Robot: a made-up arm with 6 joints.
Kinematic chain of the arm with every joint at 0, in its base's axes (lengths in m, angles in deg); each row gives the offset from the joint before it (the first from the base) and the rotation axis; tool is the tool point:
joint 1: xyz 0 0 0.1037 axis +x
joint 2: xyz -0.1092 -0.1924 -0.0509 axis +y
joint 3: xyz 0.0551 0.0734 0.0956 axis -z
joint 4: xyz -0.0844 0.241 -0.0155 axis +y
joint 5: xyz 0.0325 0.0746 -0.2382 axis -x
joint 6: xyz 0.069 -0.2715 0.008 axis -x
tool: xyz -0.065 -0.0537 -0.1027
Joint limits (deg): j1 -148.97..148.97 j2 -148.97..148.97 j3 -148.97..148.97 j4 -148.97..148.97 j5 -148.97..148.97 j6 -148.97..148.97
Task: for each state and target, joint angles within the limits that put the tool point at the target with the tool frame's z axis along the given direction. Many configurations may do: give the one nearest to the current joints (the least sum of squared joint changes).
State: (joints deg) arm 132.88 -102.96 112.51 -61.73 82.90 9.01
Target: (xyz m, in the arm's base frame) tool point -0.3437 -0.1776 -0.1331 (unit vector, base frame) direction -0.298 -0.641 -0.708
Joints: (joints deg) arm 115.83 -105.37 116.55 -61.48 104.77 -21.10
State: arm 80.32 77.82 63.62 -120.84 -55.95 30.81
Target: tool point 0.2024 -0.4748 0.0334 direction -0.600 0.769 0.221
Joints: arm 44.90 27.09 91.59 -131.79 -34.59 12.40
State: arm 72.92 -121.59 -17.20 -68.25 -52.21 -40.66
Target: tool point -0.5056 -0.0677 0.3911 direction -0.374 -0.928 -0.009
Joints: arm 37.97 -137.66 17.54 -78.99 -81.91 -67.78
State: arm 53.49 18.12 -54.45 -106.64 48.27 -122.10
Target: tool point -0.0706 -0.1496 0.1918 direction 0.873 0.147 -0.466
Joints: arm 56.32 31.31 -61.99 -126.62 19.26 -121.69
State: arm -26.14 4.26 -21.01 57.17 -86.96 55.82
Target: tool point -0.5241 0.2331 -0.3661 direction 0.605 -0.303 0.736
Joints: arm 7.67 -11.56 -3.99 49.12 -99.13 84.45
